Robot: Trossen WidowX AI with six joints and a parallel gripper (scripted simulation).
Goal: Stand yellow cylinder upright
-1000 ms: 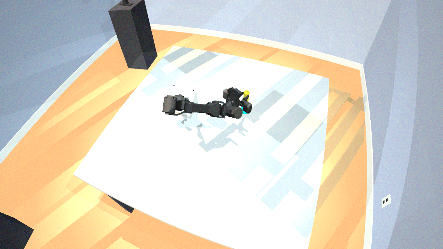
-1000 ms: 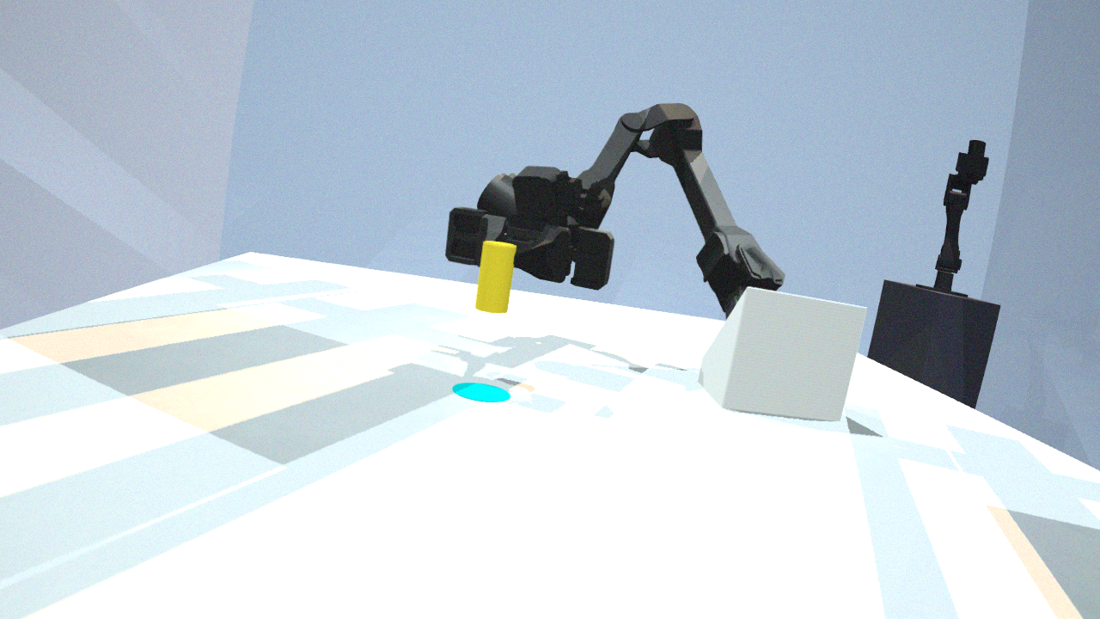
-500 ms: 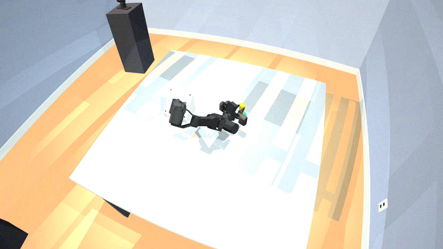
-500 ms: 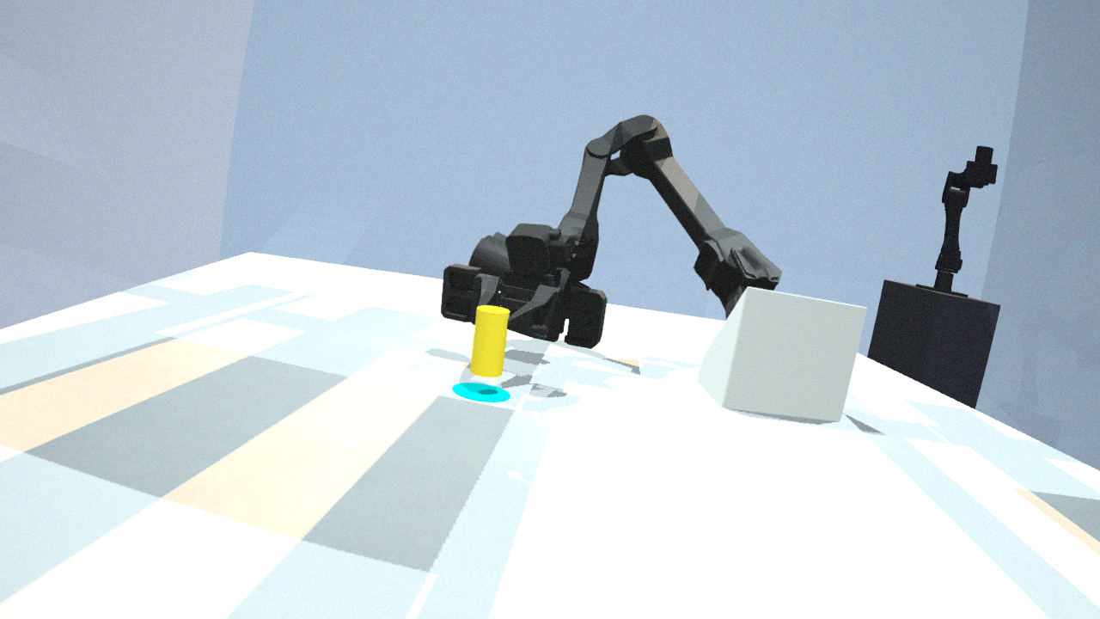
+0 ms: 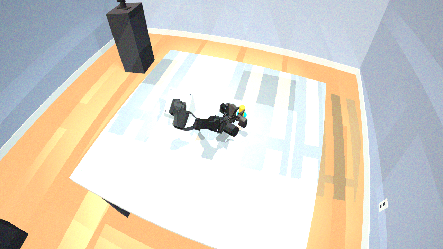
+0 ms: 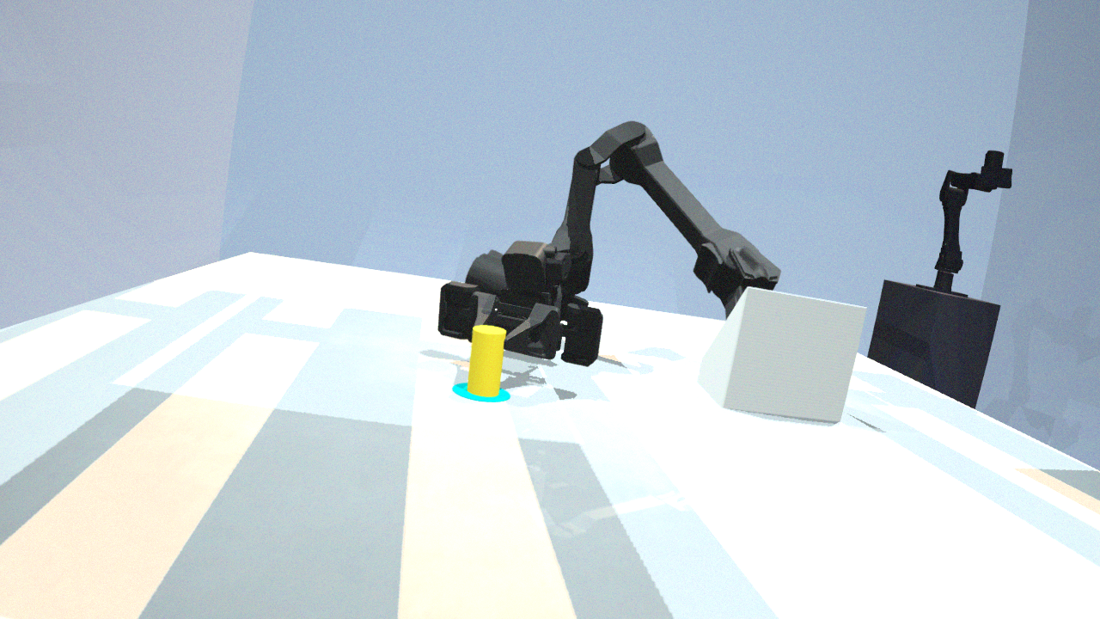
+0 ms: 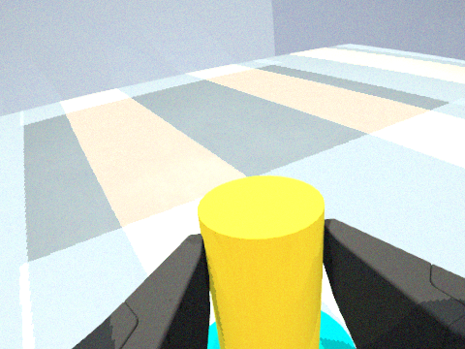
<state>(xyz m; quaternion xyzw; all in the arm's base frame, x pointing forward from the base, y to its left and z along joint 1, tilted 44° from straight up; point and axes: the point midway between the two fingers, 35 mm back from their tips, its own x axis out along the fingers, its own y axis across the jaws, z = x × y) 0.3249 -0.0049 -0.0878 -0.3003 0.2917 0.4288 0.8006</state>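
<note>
My gripper tip is now 2 cm above the yellow tall cylinder. Round my gripper tip: cyan circle (5 cm below).
</note>
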